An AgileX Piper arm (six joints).
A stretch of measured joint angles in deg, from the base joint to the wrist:
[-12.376, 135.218, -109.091, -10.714, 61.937, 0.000]
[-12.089, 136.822, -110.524, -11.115, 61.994, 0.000]
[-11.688, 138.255, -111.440, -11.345, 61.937, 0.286]
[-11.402, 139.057, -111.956, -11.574, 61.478, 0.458]
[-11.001, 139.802, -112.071, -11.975, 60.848, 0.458]
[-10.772, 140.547, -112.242, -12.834, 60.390, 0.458]
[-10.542, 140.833, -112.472, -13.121, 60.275, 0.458]
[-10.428, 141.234, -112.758, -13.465, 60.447, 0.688]
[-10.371, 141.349, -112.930, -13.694, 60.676, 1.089]
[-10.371, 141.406, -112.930, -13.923, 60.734, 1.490]
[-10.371, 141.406, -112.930, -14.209, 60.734, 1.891]
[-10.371, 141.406, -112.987, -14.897, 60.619, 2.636]
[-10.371, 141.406, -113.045, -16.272, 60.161, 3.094]
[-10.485, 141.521, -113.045, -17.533, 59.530, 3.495]
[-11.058, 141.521, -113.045, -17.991, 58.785, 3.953]
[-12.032, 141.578, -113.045, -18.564, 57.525, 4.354]
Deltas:
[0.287, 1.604, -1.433, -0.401, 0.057, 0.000]
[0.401, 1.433, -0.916, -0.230, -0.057, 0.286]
[0.286, 0.802, -0.516, -0.229, -0.459, 0.172]
[0.401, 0.745, -0.115, -0.401, -0.630, 0.000]
[0.229, 0.745, -0.171, -0.859, -0.458, 0.000]
[0.230, 0.286, -0.230, -0.287, -0.115, 0.000]
[0.114, 0.401, -0.286, -0.344, 0.172, 0.230]
[0.057, 0.115, -0.172, -0.229, 0.229, 0.401]
[0.000, 0.057, 0.000, -0.229, 0.058, 0.401]
[0.000, 0.000, 0.000, -0.286, 0.000, 0.401]
[0.000, 0.000, -0.057, -0.688, -0.115, 0.745]
[0.000, 0.000, -0.058, -1.375, -0.458, 0.458]
[-0.114, 0.115, 0.000, -1.261, -0.631, 0.401]
[-0.573, 0.000, 0.000, -0.458, -0.745, 0.458]
[-0.974, 0.057, 0.000, -0.573, -1.260, 0.401]

